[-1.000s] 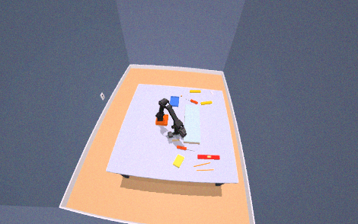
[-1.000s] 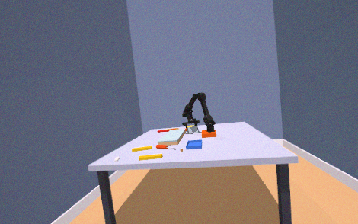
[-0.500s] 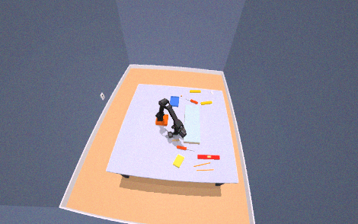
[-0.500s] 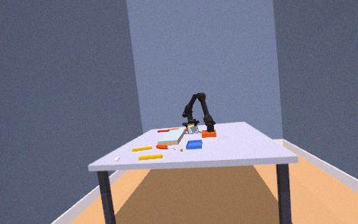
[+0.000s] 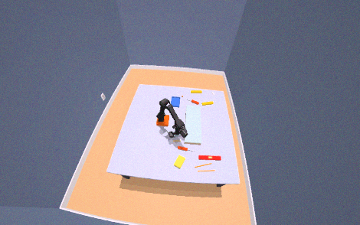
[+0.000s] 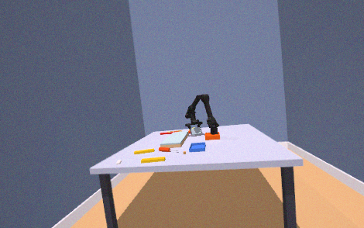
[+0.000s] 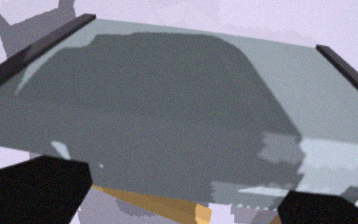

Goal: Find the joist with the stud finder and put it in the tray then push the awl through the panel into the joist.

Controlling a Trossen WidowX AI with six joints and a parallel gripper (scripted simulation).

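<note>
Right now my gripper tip is 5 cm to the left of the awl, 4 cm past it and 3 cm above it. The rest, counted from my gripper tip: red level (33 cm ahead, 25 cm to the right, 2 cm below); stud finder (2 cm behind); yellow block (28 cm to the right, 2 cm below, 2 cm ahead).
</note>
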